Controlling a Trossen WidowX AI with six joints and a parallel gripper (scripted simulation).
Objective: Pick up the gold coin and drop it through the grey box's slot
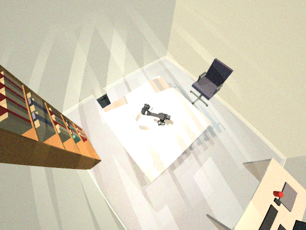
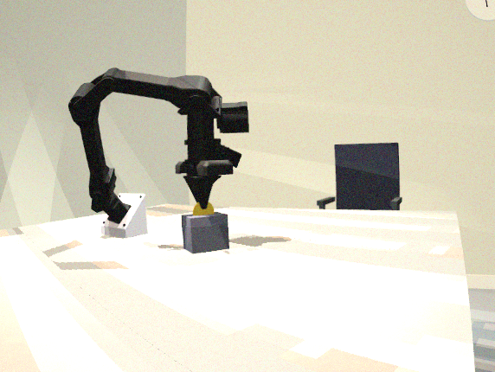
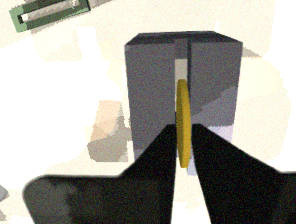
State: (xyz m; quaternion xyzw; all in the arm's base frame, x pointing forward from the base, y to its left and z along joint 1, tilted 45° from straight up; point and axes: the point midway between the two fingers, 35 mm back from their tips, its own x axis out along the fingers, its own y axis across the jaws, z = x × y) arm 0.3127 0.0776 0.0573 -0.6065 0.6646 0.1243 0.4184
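Now: gripper tip 4 cm above the gold coin.
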